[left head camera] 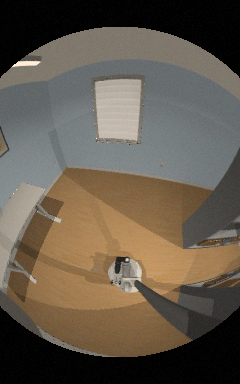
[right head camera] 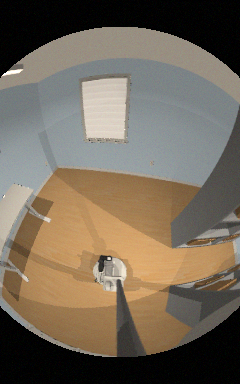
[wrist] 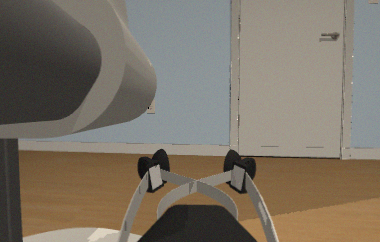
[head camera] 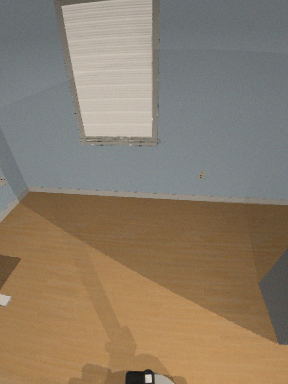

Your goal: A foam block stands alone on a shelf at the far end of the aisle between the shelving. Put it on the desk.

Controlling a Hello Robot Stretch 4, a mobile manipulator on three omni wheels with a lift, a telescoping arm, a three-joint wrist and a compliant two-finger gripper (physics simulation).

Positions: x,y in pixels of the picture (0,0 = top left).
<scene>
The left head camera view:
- window with blinds: 117,99
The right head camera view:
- window with blinds: 104,98
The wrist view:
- my gripper: 196,162
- door: 291,75
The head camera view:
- window with blinds: 112,61
</scene>
